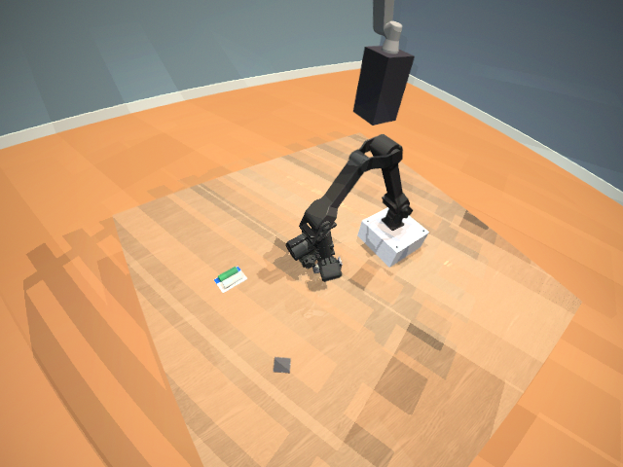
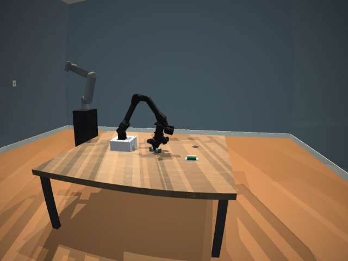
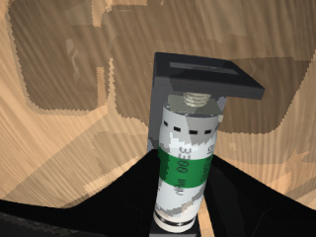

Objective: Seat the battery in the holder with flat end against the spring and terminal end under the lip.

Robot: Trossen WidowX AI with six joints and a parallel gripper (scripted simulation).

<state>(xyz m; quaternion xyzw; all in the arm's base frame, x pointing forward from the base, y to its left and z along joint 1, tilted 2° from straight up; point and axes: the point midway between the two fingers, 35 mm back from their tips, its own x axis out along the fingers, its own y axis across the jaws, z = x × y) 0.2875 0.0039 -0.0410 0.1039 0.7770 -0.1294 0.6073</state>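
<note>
My gripper tip is 1 cm below the battery.
</note>
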